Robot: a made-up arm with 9 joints. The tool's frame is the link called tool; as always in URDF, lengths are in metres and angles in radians. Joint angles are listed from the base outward.
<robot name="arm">
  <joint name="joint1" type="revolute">
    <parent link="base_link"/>
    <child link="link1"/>
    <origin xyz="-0.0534 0.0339 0.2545" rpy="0 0 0"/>
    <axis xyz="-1 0 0"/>
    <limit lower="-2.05" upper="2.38"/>
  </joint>
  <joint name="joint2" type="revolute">
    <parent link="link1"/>
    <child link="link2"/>
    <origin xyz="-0.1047 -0.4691 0.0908" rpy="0 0 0"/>
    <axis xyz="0 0 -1"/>
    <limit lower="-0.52" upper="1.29"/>
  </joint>
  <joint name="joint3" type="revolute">
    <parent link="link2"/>
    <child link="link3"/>
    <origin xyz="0.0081 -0.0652 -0.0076" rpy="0 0 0"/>
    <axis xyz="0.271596 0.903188 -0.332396"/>
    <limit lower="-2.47" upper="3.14"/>
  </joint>
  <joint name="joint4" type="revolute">
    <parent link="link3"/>
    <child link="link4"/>
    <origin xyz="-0.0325 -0.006 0.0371" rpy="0 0 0"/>
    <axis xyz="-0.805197 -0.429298 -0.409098"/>
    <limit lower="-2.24" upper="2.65"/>
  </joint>
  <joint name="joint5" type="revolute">
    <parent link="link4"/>
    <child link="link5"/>
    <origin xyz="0.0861 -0.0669 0.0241" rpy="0 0 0"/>
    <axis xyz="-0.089 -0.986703 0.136"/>
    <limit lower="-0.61" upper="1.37"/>
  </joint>
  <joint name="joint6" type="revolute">
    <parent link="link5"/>
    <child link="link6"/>
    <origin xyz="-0.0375 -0.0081 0.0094" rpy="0 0 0"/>
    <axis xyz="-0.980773 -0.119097 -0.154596"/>
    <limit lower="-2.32" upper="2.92"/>
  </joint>
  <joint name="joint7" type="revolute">
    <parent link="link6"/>
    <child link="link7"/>
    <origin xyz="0.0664 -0.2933 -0.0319" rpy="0 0 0"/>
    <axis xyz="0 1 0"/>
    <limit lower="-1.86" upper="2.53"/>
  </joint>
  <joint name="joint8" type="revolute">
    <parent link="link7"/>
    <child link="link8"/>
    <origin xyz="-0.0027 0.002 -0.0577" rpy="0 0 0"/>
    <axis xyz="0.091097 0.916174 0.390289"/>
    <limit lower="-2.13" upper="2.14"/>
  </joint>
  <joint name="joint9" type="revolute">
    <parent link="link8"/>
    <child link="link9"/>
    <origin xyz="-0.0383 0.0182 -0.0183" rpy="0 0 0"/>
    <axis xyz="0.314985 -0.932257 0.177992"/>
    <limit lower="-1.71" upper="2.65"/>
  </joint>
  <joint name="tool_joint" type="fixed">
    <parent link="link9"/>
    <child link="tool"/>
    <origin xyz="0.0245 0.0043 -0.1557" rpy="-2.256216 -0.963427 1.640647"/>
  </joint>
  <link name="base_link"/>
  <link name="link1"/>
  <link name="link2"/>
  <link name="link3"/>
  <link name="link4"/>
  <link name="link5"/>
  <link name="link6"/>
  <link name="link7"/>
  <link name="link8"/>
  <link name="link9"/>
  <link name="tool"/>
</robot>
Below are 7 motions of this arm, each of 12 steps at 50 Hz.
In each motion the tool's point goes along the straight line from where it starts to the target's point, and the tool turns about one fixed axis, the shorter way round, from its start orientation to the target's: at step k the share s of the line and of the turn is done. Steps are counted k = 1, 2, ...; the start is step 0. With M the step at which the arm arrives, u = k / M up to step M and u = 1 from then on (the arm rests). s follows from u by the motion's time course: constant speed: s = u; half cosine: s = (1 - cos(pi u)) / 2; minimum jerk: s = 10 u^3 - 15 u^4 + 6 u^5.
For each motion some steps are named. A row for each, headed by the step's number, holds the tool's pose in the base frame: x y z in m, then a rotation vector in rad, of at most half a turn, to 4 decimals.
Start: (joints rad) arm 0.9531 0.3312 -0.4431 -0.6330 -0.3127 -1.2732 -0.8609 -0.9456 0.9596
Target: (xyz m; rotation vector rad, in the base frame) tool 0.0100 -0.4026 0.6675 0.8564 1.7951 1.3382
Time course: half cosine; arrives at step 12
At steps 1, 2, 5, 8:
1: 0.0091 -0.4248 0.6369 0.8972 1.7550 1.4581
2: 0.0091 -0.4236 0.6385 0.8951 1.7572 1.4520
5: 0.0094 -0.4168 0.6479 0.8826 1.7700 1.4150
8: 0.0098 -0.4082 0.6597 0.8669 1.7854 1.3687

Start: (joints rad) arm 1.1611 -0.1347 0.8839 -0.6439 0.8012 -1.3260 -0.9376 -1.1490 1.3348
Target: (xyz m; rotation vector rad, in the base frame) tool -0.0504 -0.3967 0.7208 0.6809 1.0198 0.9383
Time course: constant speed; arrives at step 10
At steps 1, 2, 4, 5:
1: -0.0631 -0.3876 0.6695 0.7548 0.8074 1.0341
2: -0.0617 -0.3887 0.6752 0.7469 0.8313 1.0239
4: -0.0589 -0.3907 0.6866 0.7309 0.8789 1.0032
5: -0.0575 -0.3917 0.6923 0.7228 0.9026 0.9927

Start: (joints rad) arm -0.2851 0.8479 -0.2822 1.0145 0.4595 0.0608 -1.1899 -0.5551 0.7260
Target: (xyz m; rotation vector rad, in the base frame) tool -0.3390 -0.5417 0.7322 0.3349 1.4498 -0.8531
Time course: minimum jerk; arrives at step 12
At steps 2, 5, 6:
2: -0.3503 -0.5602 0.6378 0.2036 1.3790 -0.7360
5: -0.3467 -0.5542 0.6683 0.2456 1.4024 -0.7738
6: -0.3449 -0.5513 0.6833 0.2664 1.4138 -0.7924

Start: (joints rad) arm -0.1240 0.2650 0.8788 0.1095 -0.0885 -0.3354 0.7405 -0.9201 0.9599
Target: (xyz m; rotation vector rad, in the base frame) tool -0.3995 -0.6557 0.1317 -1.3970 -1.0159 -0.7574
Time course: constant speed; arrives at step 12
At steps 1, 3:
1: -0.3465 -0.6881 0.0264 -1.3683 -1.2331 -0.8554
3: -0.3562 -0.6822 0.0455 -1.3745 -1.1936 -0.8377

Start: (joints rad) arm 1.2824 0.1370 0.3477 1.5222 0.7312 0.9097 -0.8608 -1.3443 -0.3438
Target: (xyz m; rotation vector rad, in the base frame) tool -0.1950 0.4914 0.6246 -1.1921 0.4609 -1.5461
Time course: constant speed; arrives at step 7
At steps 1, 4, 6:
1: -0.2161 0.4707 0.6388 -1.2084 0.4901 -1.5061
4: -0.2056 0.4811 0.6317 -1.2003 0.4755 -1.5262
6: -0.1985 0.4880 0.6270 -1.1948 0.4658 -1.5395

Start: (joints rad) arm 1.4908 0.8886 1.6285 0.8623 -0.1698 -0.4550 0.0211 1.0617 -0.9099
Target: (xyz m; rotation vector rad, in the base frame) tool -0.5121 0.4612 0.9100 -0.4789 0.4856 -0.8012
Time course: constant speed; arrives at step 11
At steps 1, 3, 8, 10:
1: -0.5522 0.3425 0.9046 -0.6481 0.4769 -0.6908
3: -0.5442 0.3663 0.9057 -0.6146 0.4789 -0.7133
8: -0.5241 0.4256 0.9084 -0.5300 0.4833 -0.7686
10: -0.5161 0.4493 0.9095 -0.4960 0.4849 -0.7904

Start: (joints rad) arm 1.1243 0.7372 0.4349 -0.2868 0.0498 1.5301 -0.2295 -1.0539 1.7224
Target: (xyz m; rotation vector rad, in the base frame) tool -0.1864 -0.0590 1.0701 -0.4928 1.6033 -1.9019
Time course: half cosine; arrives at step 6
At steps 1, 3, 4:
1: -0.1818 -0.0357 1.0756 -0.4853 1.6033 -1.9172
3: -0.1839 -0.0465 1.0730 -0.4888 1.6033 -1.9101
4: -0.1852 -0.0528 1.0716 -0.4908 1.6033 -1.9060

